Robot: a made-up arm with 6 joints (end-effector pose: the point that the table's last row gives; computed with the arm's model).
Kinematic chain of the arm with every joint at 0, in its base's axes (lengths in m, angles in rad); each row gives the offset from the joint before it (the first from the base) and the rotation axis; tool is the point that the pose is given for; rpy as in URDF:
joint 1: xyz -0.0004 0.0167 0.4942 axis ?
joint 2: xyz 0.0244 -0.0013 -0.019 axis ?
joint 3: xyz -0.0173 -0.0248 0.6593 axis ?
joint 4: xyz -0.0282 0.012 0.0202 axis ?
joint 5: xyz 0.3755 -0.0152 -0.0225 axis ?
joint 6: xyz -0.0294 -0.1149 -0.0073 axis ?
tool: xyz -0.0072 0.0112 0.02 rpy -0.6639 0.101 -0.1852
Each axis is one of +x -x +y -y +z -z.
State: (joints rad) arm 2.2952 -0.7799 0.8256 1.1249 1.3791 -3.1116
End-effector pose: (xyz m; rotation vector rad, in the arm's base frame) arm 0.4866 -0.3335 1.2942 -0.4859 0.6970 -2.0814
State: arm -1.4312 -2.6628 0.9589 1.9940 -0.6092 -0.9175
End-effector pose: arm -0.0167 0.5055 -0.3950 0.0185 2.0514 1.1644
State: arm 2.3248 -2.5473 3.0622 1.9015 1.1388 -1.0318
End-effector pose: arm -0.0069 0.0468 -0.1475 0.5650 1.0691 -2.2959
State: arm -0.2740 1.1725 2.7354 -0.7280 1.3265 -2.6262
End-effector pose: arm 0.7031 -0.2684 1.1029 -0.5126 1.5729 -2.5895
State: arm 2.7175 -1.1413 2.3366 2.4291 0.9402 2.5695
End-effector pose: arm 0.7687 -0.3718 0.4701 -2.3897 1.1188 -1.1688
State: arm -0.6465 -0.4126 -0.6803 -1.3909 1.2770 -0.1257
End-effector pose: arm 0.0314 0.0137 0.8817 0.6157 -0.5917 -1.7654
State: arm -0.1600 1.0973 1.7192 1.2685 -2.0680 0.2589
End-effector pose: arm 0.8123 -0.1580 1.1147 -0.8340 2.0212 -0.9493
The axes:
joint 1: +z
joint 2: +y
joint 3: -y
joint 4: -x
joint 5: -y
joint 6: -x

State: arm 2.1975 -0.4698 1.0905 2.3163 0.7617 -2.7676
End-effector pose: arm 0.2362 -0.3773 1.3929 0.6677 -1.1318 2.1205
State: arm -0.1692 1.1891 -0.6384 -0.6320 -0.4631 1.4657
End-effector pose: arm 0.4703 -0.1548 0.4551 -0.6468 1.6136 1.4622
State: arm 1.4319 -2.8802 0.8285 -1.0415 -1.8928 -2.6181
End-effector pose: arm 0.0389 -0.4638 -0.2650 0.5999 -0.1190 2.8159
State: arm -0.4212 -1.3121 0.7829 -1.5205 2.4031 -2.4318
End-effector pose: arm -0.6286 0.3136 1.0267 0.1121 1.1623 -1.2706
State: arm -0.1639 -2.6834 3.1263 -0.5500 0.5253 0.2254
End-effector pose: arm -0.0217 -0.0760 -0.3255 -0.3506 0.2706 -0.5411
